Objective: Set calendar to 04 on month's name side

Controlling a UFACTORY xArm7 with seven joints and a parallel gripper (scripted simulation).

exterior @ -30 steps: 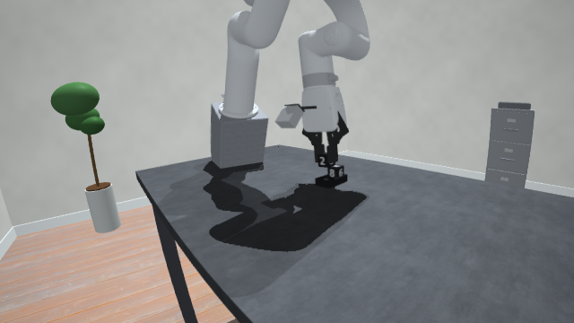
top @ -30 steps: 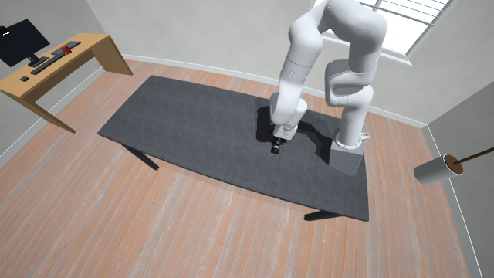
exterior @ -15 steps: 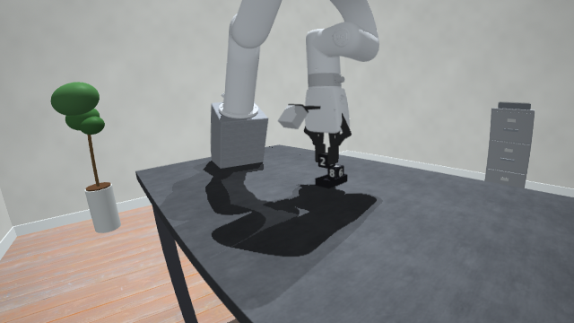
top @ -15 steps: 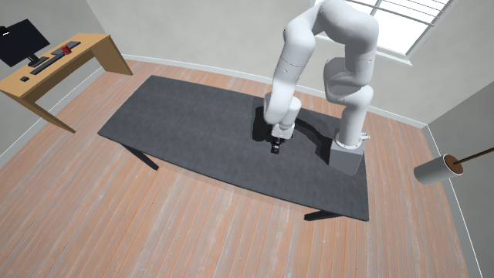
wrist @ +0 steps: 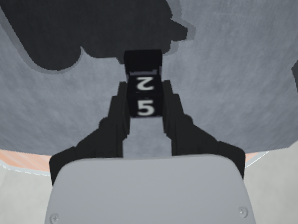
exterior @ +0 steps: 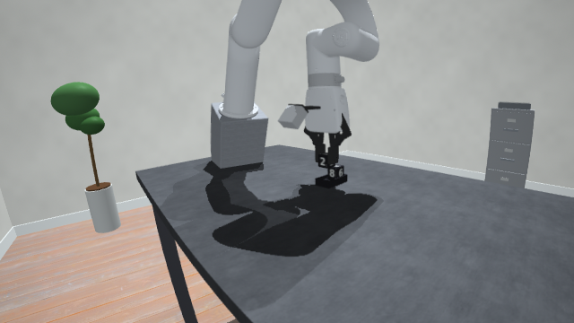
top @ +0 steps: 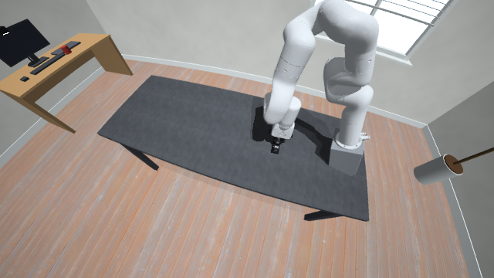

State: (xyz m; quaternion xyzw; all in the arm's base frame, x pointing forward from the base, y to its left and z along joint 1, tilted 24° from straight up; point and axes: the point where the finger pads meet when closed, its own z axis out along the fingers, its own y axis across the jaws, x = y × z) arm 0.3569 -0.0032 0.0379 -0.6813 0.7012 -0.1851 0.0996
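Right now the black number cube is 30 mm to the left of my hand and 50 mm below it. The rest, counted from my hand: black calendar tray (20 mm to the left, 70 mm below).
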